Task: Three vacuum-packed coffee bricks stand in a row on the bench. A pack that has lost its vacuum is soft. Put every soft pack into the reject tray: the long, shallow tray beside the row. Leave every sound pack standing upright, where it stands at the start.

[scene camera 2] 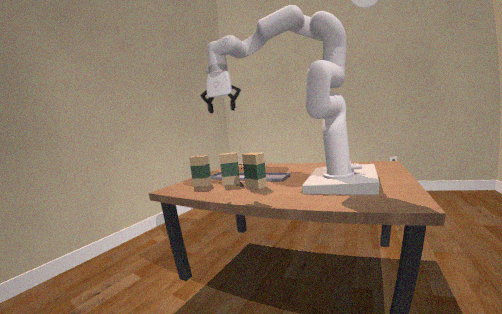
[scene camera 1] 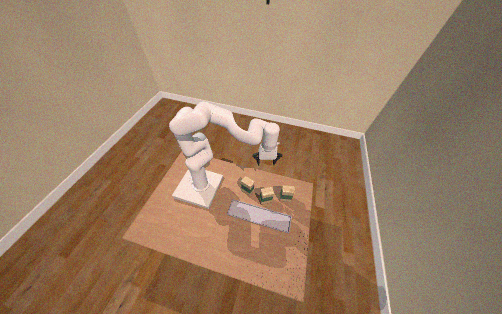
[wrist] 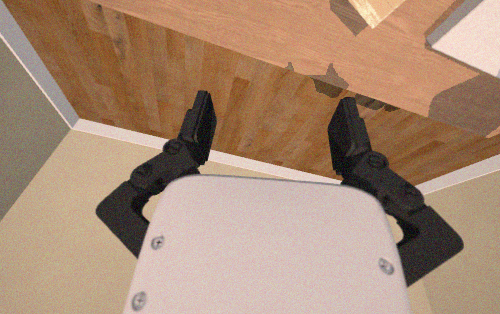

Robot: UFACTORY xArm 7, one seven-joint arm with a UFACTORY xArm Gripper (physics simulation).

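Places are measured from the arm's base along level axes (x right, y ahead, z up), in millimetres.
Pixels of known places: gripper, between the fingertips: (scene camera 2: pixel 222 111) (scene camera 1: pixel 266 163) (wrist: pixel 272 109); arm's base, origin of its link: (scene camera 2: pixel 338 174) (scene camera 1: pixel 201 184).
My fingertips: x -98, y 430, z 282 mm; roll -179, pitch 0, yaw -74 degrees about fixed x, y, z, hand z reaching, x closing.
For each thing: its middle in the pictures, then the offset to it from my fingertips. Level surfaces: height alone.
- middle pack, middle of its body: (scene camera 2: pixel 229 168) (scene camera 1: pixel 266 196) dx +81, dy +44, dz -252 mm
- far pack, middle of its body: (scene camera 2: pixel 200 171) (scene camera 1: pixel 286 194) dx +30, dy +176, dz -252 mm
- wooden bench, height of its surface: dz -322 mm
Three tan coffee packs with green bands stand upright in a row: the pack nearest the robot base (scene camera 1: pixel 247 185) (scene camera 2: pixel 254 171), the middle pack (scene camera 1: pixel 267 194) (scene camera 2: pixel 229 170) and the far pack (scene camera 1: pixel 287 193) (scene camera 2: pixel 200 171). Which are soft cannot be told by look. Part of one pack (wrist: pixel 377 9) shows at the top of the wrist view. The long, shallow reject tray (scene camera 1: pixel 259 215) (scene camera 2: pixel 280 176) lies beside the row and looks empty. My gripper (scene camera 1: pixel 266 163) (scene camera 2: pixel 222 109) (wrist: pixel 272 109) is open and empty, high above the packs' level, with floor showing between its fingers in the wrist view.
The robot's white base plate (scene camera 1: pixel 215 185) (scene camera 2: pixel 345 187) (wrist: pixel 472 42) stands on the wooden bench (scene camera 1: pixel 180 230) (scene camera 2: pixel 295 206) (wrist: pixel 240 30), beside the row's near end. Shadows of the arm fall across the bench and the tray. Walls stand beyond the bench.
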